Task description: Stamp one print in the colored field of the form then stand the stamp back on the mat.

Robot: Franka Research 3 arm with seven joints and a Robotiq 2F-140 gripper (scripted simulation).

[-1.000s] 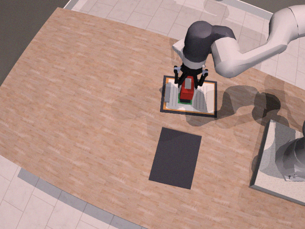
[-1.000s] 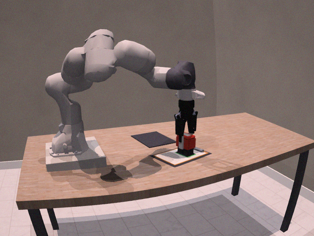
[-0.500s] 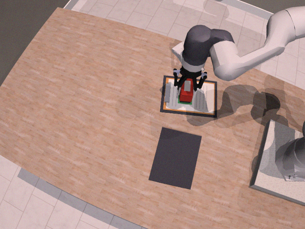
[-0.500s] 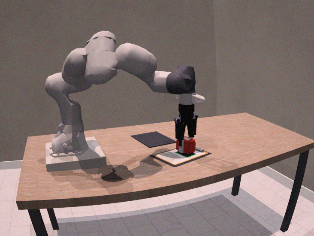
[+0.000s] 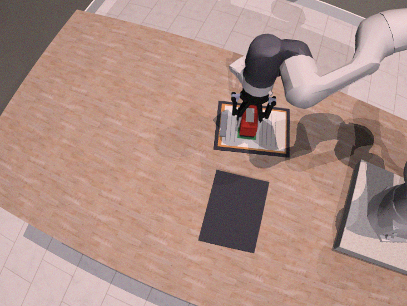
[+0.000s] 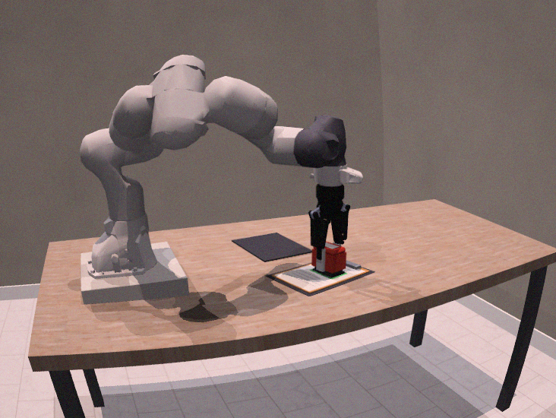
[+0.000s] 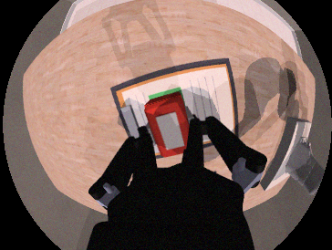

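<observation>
Right now the red stamp is 1 cm below my hand. The rest, counted from my hand: clipboard (4 cm below, 1 cm behind); then dark mat (29 cm to the left, 4 cm below, 3 cm behind).
</observation>
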